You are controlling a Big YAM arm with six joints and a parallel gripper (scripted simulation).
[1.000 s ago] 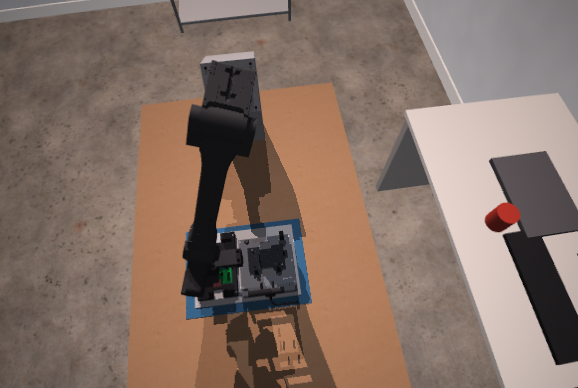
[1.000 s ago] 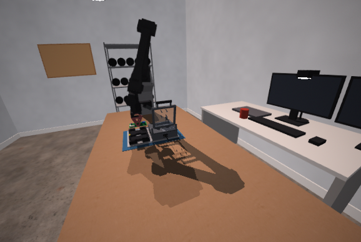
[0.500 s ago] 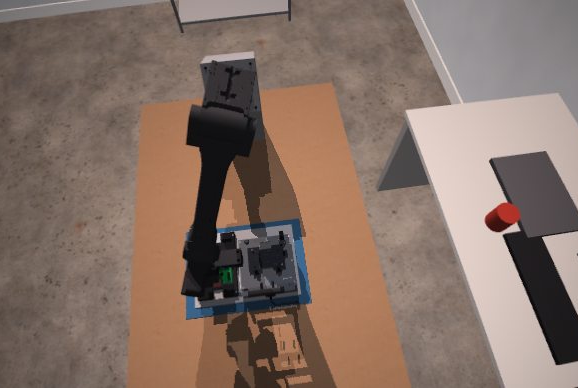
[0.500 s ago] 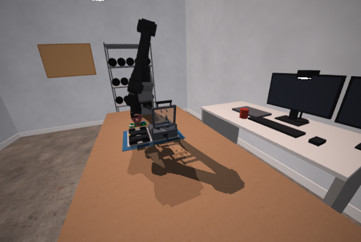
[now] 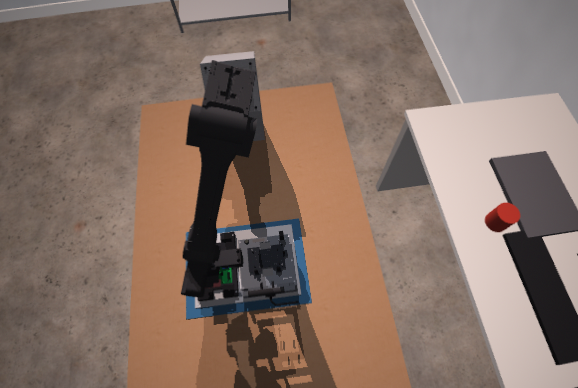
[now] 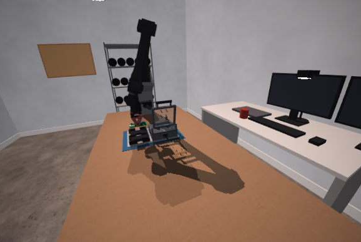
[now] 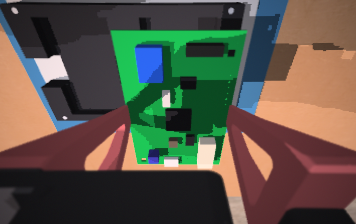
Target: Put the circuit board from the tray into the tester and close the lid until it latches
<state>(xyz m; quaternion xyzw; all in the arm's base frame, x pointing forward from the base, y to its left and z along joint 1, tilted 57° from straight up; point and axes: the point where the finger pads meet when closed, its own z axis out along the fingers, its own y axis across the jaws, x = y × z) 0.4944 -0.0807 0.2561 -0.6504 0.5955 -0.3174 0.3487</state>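
Now: hand right at the green circuit board. Round my hand: clear lid: 170 mm to the left, 60 mm ahead, 60 mm above.
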